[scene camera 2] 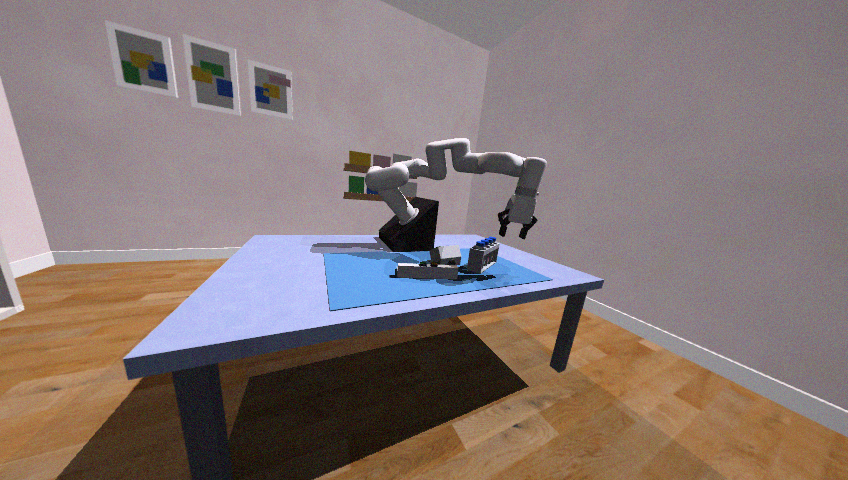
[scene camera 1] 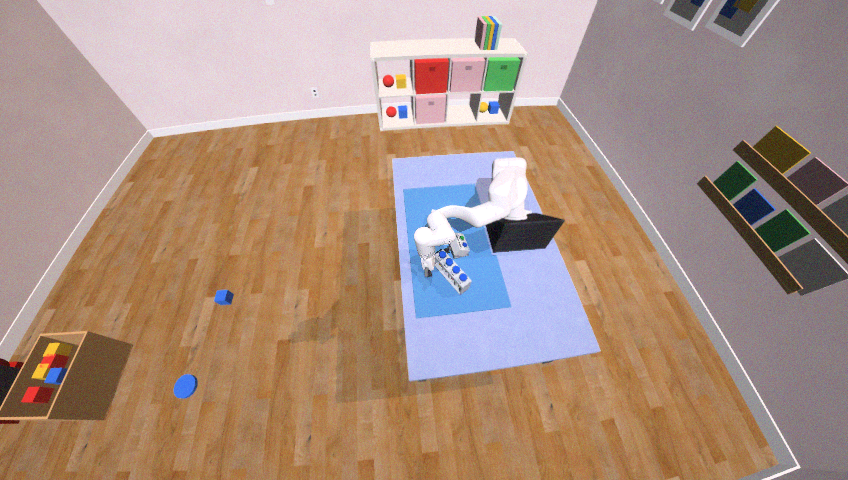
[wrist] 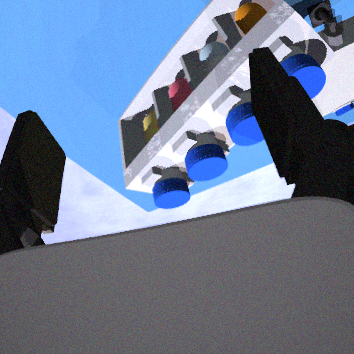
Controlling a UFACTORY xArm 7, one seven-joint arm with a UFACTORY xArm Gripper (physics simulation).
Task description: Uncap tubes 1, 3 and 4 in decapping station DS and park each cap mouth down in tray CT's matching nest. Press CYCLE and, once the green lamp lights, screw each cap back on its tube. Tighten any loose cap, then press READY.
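Places are measured from the arm's base along level axes (x ahead, y left, z up), in centimetres.
Where they show: gripper, fingertip midpoint: [scene camera 2: 511,237] [wrist: 143,103]; arm's base, link origin: [scene camera 2: 409,217] [scene camera 1: 515,218].
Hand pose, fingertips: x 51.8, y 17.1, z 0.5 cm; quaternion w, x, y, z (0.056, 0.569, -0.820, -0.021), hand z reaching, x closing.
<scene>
Things, the pixels of their top centre, and the offset from my fingertips. Level surfaces: height alone.
- blue cap, top centre: [wrist: 207,169] dx -12.8, dy +2.4, dz -4.0 cm
- low pale tray, top centre: [scene camera 2: 427,260] dx -12.2, dy -30.7, dz -10.8 cm
- white control box, top centre: [scene camera 2: 446,244] [scene camera 1: 459,240] dx -20.7, dy -15.2, dz -7.7 cm
- blue mat, surface height: dz -16.1 cm
- lilac table, surface height: dz -16.4 cm
Decapping station DS [scene camera 1: 465,286] [scene camera 2: 476,259] [wrist: 192,104] is a white rack holding a row of upright tubes with blue caps. A blue cap [wrist: 206,162] sits on each tube; tube contents look yellow, red, pale and orange in the wrist view. The tube numbers are not readable. My gripper [scene camera 1: 427,273] [scene camera 2: 513,234] [wrist: 143,103] is open and empty, above and to one side of the station. A low pale tray [scene camera 2: 425,271], probably CT, lies beside the station; the arm hides it in scene camera 1. A white control box [scene camera 1: 458,248] [scene camera 2: 446,254] carries green and blue round parts.
The station, tray and box stand on a blue mat [scene camera 1: 458,300] [scene camera 2: 357,291] on the lilac table [scene camera 1: 505,344] [scene camera 2: 238,309]. A black slanted block [scene camera 1: 523,233] [scene camera 2: 419,228] stands by the arm's base. My right finger covers part of the cap row in the wrist view.
</scene>
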